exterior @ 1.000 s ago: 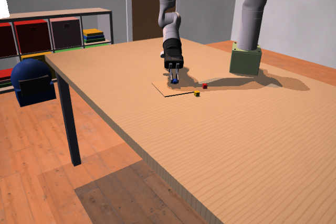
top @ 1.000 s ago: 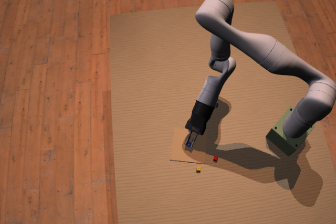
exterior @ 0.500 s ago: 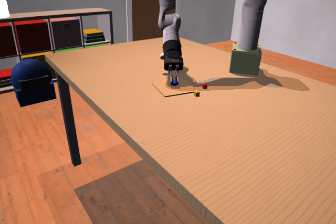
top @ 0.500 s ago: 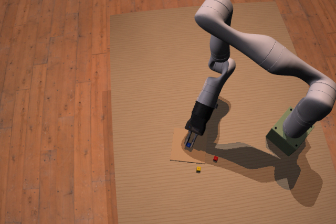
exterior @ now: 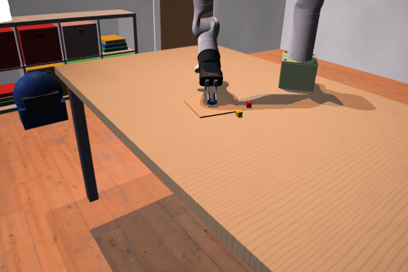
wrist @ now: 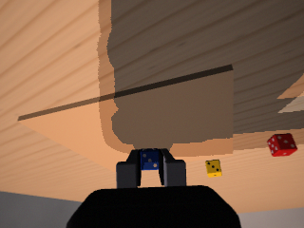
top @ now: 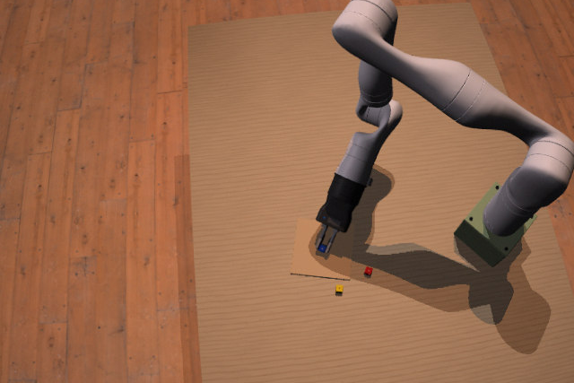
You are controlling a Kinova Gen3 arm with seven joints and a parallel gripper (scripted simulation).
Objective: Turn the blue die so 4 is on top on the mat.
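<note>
The blue die lies 1 cm to the left of my hand, 1 cm below it and 1 cm ahead of it. The rest, counted from my hand: yellow die (11 cm to the left, 2 cm below); then tan mat (2 cm below); then red die (9 cm to the left, 8 cm behind, 2 cm below).
</note>
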